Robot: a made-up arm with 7 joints.
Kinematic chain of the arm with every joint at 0, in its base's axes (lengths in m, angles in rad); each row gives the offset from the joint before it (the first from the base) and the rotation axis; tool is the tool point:
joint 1: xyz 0 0 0.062 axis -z
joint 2: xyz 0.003 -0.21 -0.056 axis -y
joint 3: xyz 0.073 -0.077 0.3 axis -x
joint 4: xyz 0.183 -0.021 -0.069 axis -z
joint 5: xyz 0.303 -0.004 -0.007 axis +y
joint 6: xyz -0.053 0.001 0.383 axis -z
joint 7: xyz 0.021 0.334 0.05 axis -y
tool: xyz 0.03 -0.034 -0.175
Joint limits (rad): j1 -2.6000..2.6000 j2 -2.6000..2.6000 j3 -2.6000..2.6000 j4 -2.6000..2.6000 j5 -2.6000..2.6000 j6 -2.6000..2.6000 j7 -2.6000..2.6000
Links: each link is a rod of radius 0.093 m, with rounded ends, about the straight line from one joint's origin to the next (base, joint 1, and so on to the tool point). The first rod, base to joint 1, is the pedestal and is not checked.
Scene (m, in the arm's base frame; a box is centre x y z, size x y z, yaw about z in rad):
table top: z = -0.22
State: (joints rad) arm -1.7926 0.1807 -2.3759 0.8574 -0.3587 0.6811 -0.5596
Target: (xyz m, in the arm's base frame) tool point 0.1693 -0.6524 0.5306
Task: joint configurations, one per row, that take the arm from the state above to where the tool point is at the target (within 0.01 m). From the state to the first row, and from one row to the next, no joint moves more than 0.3 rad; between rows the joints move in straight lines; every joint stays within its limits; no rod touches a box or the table.
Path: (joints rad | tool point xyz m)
1: -1.6136 0.4341 -2.2866 0.7292 -0.3858 0.6285 -0.6161 | 0.4204 0.5337 0.4252
2: -1.4347 0.6875 -2.1973 0.6010 -0.4129 0.5759 -0.6725 | 0.5334 0.2553 0.5858
3: -1.2557 0.9409 -2.1080 0.4728 -0.4400 0.5233 -0.7290 | 0.5265 -0.0848 0.6649
4: -1.0768 1.1943 -2.0187 0.3447 -0.4670 0.4707 -0.7855 | 0.3939 -0.4107 0.6459
5: -0.8978 1.4476 -1.9294 0.2165 -0.4941 0.4181 -0.8419 | 0.1693 -0.6524 0.5306

